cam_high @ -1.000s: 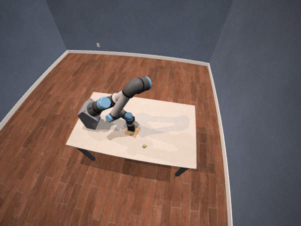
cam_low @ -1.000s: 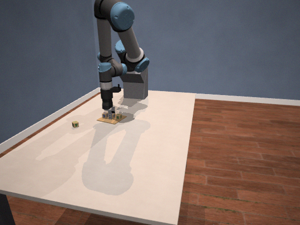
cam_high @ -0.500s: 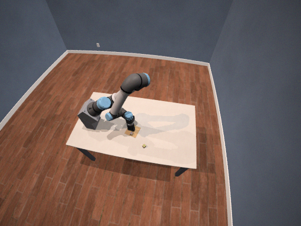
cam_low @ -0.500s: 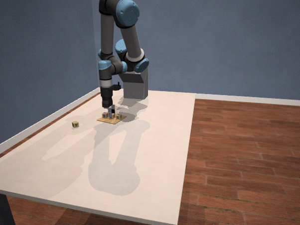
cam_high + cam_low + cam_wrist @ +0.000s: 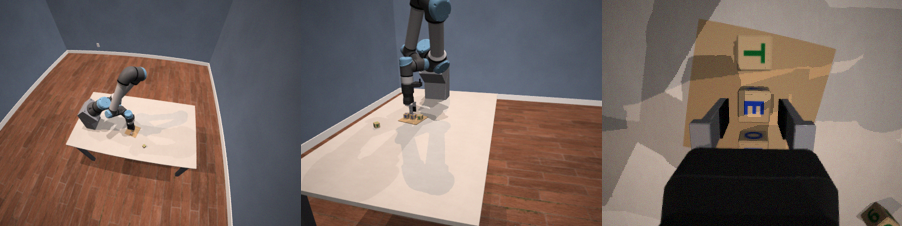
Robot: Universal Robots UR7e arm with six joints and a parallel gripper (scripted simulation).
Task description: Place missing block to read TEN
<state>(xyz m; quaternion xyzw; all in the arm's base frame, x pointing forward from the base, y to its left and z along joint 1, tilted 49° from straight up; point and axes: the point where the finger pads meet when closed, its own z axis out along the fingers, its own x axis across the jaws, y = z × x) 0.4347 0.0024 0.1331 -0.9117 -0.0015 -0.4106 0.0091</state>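
My gripper is now 6 cm above the tan mat.
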